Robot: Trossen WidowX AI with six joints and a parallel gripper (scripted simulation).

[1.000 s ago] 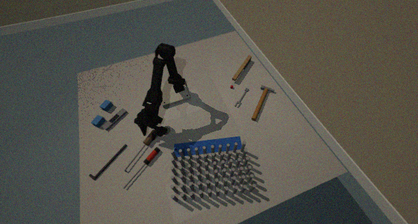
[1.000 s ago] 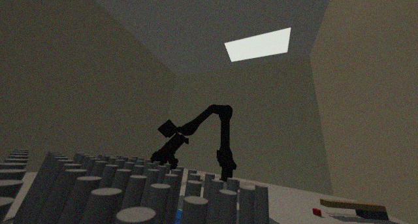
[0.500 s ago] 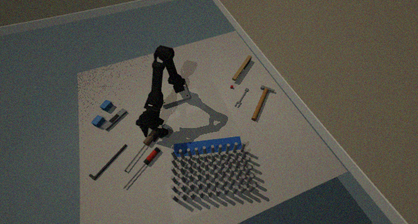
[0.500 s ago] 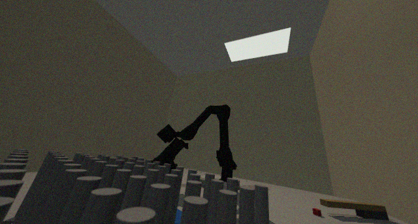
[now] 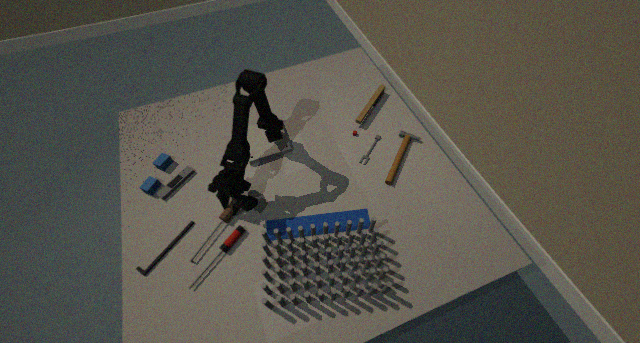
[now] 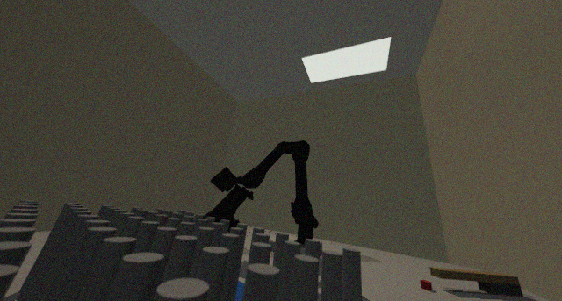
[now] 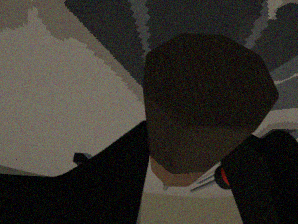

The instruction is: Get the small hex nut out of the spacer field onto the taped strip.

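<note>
The blue taped strip is 170 mm ahead of my gripper tip, 290 mm to the left of it and 10 mm below it. Round my gripper tip: red cube 160 mm behind, 610 mm to the left; then hook tool 60 mm ahead, 80 mm to the right; then grey bar 220 mm behind, 170 mm to the right.
</note>
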